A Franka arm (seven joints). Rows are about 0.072 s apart.
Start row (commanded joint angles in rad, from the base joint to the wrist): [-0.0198, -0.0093, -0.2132, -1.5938, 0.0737, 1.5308, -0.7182]
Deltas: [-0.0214, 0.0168, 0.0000, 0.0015, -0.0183, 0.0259, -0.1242]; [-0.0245, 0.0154, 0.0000, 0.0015, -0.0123, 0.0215, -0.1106]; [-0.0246, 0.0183, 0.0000, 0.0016, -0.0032, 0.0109, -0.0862]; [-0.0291, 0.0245, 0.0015, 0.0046, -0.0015, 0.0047, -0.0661]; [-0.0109, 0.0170, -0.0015, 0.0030, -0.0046, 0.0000, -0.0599]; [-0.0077, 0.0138, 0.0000, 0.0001, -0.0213, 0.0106, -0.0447]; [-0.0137, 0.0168, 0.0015, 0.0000, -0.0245, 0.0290, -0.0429]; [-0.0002, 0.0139, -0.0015, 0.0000, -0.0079, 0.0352, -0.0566]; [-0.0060, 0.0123, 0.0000, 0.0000, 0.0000, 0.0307, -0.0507]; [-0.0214, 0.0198, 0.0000, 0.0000, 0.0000, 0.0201, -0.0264]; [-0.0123, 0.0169, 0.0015, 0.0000, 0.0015, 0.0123, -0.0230]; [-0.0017, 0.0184, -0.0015, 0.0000, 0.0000, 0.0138, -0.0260]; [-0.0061, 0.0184, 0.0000, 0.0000, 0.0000, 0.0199, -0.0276]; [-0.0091, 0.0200, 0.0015, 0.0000, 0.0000, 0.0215, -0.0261]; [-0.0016, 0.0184, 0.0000, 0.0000, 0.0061, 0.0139, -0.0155]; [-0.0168, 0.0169, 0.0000, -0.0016, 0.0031, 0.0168, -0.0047]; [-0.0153, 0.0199, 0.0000, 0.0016, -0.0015, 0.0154, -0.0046]
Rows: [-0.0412, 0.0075, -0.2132, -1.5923, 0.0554, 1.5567, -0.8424]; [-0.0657, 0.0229, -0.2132, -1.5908, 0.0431, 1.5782, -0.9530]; [-0.0903, 0.0412, -0.2132, -1.5892, 0.0399, 1.5891, -1.0392]; [-0.1194, 0.0657, -0.2117, -1.5846, 0.0384, 1.5938, -1.1053]; [-0.1303, 0.0827, -0.2132, -1.5816, 0.0338, 1.5938, -1.1652]; [-0.1380, 0.0965, -0.2132, -1.5815, 0.0125, 1.6044, -1.2099]; [-0.1517, 0.1133, -0.2117, -1.5815, -0.0120, 1.6334, -1.2528]; [-0.1519, 0.1272, -0.2132, -1.5815, -0.0199, 1.6686, -1.3094]; [-0.1579, 0.1395, -0.2132, -1.5815, -0.0199, 1.6993, -1.3601]; [-0.1793, 0.1593, -0.2132, -1.5815, -0.0199, 1.7194, -1.3865]; [-0.1916, 0.1762, -0.2117, -1.5815, -0.0184, 1.7317, -1.4095]; [-0.1933, 0.1946, -0.2132, -1.5815, -0.0184, 1.7455, -1.4355]; [-0.1994, 0.2130, -0.2132, -1.5815, -0.0184, 1.7654, -1.4631]; [-0.2085, 0.2330, -0.2117, -1.5815, -0.0184, 1.7869, -1.4892]; [-0.2101, 0.2514, -0.2117, -1.5815, -0.0123, 1.8008, -1.5047]; [-0.2269, 0.2683, -0.2117, -1.5831, -0.0092, 1.8176, -1.5094]; [-0.2422, 0.2882, -0.2117, -1.5815, -0.0107, 1.8330, -1.5140]
